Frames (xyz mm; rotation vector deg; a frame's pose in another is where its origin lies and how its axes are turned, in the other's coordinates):
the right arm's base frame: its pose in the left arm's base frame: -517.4 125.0 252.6 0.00 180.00 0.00
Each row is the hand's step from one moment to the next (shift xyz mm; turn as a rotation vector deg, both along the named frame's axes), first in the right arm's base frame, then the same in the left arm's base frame.
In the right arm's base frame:
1: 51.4 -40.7 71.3 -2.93 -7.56 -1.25
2: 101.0 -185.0 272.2 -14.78 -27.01 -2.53
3: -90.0 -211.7 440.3 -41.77 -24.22 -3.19
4: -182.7 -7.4 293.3 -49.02 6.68 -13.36
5: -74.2 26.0 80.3 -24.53 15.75 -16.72
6: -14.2 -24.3 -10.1 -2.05 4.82 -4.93
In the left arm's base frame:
1: -51.4 -40.7 -71.3 2.93 -7.56 1.25
2: -101.0 -185.0 -272.2 14.78 -27.01 2.53
3: 90.0 -211.7 -440.3 41.77 -24.22 3.19
4: 182.7 -7.4 -293.3 49.02 6.68 13.36
5: 74.2 26.0 -80.3 24.53 15.75 16.72
6: 14.2 -24.3 10.1 2.05 4.82 4.93

